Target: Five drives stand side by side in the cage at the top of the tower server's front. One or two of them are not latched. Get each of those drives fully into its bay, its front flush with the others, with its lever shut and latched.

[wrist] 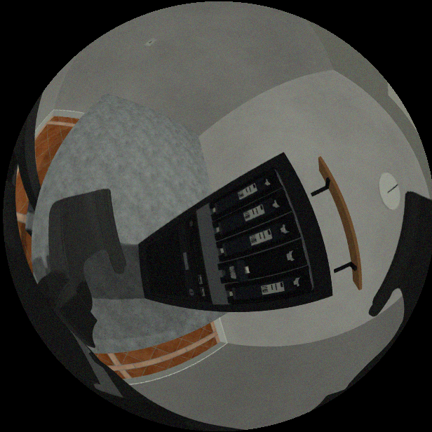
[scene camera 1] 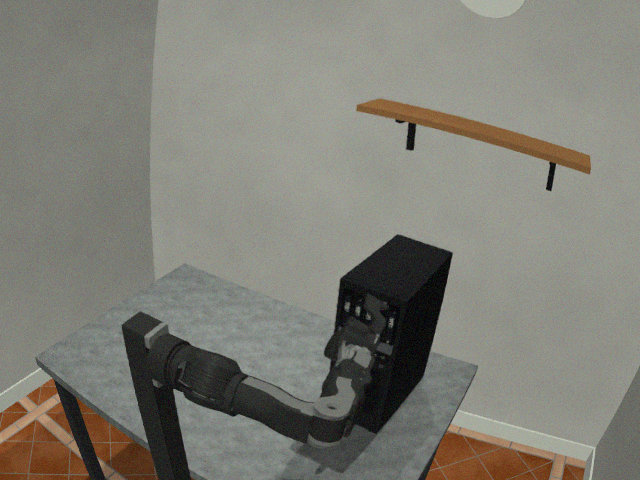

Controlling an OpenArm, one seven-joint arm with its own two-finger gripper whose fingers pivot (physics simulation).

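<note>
The black tower server stands on the table, its front cage holding five drives side by side. In the wrist view they show as stacked rows. The first, second, third and fifth from the top have levers lying along their fronts. The fourth drive looks different: its lever stands out, foreshortened, with a pale end. How far that drive protrudes is unclear. My gripper is open wide and empty before the cage, hiding part of it in the scene view.
The grey table carries the tower. A grey bar crosses the tower's front below the drives. A wooden wall shelf is on the wall behind and above. The arm's post stands at the table's front edge.
</note>
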